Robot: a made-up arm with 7 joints.
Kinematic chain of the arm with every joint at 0, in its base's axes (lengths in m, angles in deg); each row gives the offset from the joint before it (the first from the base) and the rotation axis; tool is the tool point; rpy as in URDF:
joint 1: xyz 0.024 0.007 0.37 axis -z
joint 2: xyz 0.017 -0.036 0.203 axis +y
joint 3: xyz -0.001 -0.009 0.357 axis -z
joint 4: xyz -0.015 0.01 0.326 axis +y
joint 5: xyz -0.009 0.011 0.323 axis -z
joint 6: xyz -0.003 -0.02 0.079 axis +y
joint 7: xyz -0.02 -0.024 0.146 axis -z
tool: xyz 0.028 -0.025 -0.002 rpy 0 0 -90
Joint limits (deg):
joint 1: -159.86..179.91
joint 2: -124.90..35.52
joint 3: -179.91..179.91
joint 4: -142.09..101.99
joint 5: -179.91..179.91
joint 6: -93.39..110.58
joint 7: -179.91..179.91
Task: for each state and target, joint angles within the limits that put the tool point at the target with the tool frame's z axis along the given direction. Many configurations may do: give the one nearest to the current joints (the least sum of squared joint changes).
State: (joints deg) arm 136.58 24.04 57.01 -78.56 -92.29 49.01 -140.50
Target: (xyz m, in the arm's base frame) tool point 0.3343 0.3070 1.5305 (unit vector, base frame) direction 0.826 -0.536 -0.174
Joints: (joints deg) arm 102.24 -13.08 32.82 -31.60 -109.97 94.72 -152.76
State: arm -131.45 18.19 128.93 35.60 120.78 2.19 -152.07
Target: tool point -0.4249 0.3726 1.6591 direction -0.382 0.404 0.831
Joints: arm -146.56 23.07 116.53 -1.76 107.45 -12.77 -149.56
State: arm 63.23 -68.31 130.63 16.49 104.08 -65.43 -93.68
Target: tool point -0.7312 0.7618 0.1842 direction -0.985 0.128 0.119
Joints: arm 62.20 -106.74 133.39 33.57 93.58 -49.59 -97.12
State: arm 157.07 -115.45 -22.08 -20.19 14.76 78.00 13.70
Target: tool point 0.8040 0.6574 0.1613 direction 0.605 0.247 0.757
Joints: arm 147.92 -112.48 -23.22 -16.09 15.67 87.69 13.44
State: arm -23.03 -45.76 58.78 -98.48 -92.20 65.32 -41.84
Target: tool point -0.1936 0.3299 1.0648 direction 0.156 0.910 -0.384
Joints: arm -23.64 4.20 52.82 -117.37 -100.99 65.31 -43.84
